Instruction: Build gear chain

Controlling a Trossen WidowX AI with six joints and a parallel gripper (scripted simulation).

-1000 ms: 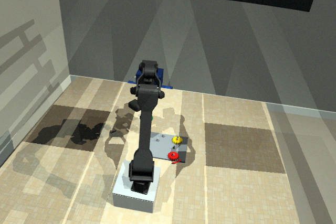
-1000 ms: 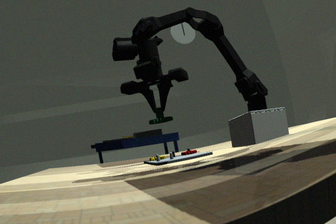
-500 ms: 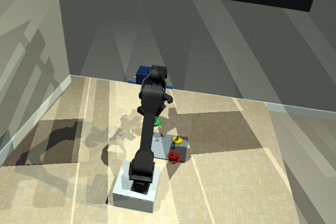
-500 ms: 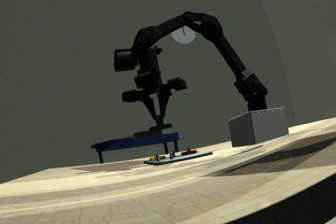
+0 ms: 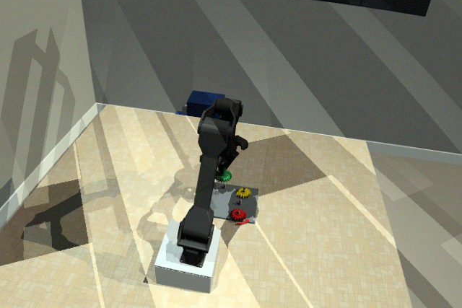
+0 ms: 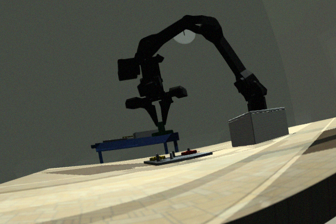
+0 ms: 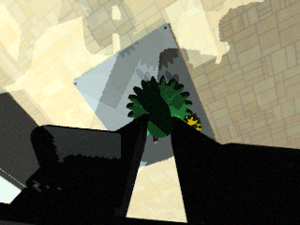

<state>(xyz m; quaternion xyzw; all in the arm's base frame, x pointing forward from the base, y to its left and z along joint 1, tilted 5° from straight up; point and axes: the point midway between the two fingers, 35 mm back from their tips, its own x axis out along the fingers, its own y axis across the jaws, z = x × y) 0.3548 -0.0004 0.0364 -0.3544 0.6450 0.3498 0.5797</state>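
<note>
Right now my gripper tip is 11 cm above the grey board, 3 cm to the left of it and 3 cm past it. The rest, counted from my gripper tip: yellow gear: 10 cm below, 8 cm to the right, 2 cm ahead; red gear: 10 cm below, 10 cm behind, 8 cm to the right; green gear: 1 cm below.
</note>
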